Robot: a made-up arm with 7 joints.
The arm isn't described. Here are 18 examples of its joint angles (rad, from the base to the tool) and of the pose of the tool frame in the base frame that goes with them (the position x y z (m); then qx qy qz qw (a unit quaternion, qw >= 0)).
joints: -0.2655 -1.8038 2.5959 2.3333 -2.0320 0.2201 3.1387
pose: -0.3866 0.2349 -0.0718 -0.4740 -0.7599 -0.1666 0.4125
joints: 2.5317 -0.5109 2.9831 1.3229 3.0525 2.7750 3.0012
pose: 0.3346 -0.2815 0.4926 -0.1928 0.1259 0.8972 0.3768
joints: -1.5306 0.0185 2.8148 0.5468 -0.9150 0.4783 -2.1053
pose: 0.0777 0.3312 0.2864 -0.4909 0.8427 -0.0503 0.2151
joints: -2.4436 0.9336 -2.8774 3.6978 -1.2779 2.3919 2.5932
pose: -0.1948 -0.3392 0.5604 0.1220 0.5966 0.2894 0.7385
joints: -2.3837 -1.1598 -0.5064 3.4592 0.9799 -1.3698 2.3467
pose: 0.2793 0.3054 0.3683 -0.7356 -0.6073 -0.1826 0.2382
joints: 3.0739 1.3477 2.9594 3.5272 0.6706 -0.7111 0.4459
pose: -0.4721 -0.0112 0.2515 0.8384 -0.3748 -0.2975 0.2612
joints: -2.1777 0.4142 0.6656 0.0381 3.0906 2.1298 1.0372
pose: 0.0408 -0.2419 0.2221 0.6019 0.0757 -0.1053 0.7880
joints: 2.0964 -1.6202 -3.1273 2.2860 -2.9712 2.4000 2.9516
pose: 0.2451 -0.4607 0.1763 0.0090 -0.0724 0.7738 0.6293
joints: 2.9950 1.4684 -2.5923 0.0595 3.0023 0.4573 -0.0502
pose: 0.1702 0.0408 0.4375 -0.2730 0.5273 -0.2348 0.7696
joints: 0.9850 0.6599 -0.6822 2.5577 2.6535 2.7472 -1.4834
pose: 0.1925 0.3010 0.6790 0.3409 -0.6786 -0.1191 0.6396
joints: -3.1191 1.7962 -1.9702 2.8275 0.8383 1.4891 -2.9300
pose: -0.5550 0.1832 0.2220 -0.8192 0.1494 -0.0213 0.5532
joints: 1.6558 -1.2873 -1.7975 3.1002 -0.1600 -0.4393 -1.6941
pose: -0.0328 -0.5305 0.5310 0.3963 -0.3757 0.3589 0.7570
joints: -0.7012 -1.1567 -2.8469 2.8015 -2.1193 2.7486 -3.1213
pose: -0.2877 0.3488 0.4738 -0.3451 0.6072 -0.4843 0.5269
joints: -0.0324 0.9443 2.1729 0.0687 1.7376 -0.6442 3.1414
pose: -0.0291 0.1795 0.2861 0.1130 -0.9649 -0.1788 0.1557
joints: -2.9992 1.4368 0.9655 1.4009 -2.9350 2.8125 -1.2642
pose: -0.3454 -0.2808 0.2050 -0.4509 0.2105 0.7615 0.4154
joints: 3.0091 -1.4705 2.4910 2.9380 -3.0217 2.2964 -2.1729
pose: 0.5102 -0.0462 0.4450 0.1188 -0.3780 -0.8203 0.4125
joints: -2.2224 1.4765 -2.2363 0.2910 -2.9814 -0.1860 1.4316
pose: -0.0255 0.1648 0.4045 -0.1199 0.7149 0.5202 0.4516
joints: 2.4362 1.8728 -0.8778 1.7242 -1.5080 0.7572 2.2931
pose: 0.0372 0.4314 -0.0296 0.3875 0.5738 0.7212 0.0193
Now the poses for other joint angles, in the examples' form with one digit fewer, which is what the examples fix.
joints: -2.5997 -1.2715 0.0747 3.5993 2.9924 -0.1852 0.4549
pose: 0.459 0.297 0.459 -0.693 -0.073 -0.634 0.334
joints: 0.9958 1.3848 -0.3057 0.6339 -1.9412 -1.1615 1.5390
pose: 0.020 0.106 0.107 -0.763 -0.277 0.535 0.232
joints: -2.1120 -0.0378 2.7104 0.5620 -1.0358 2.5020 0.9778
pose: 0.221 0.024 0.371 0.471 -0.068 -0.158 0.865
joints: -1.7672 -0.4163 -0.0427 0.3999 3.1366 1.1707 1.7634
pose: -0.078 -0.319 0.414 0.532 -0.121 -0.013 0.838
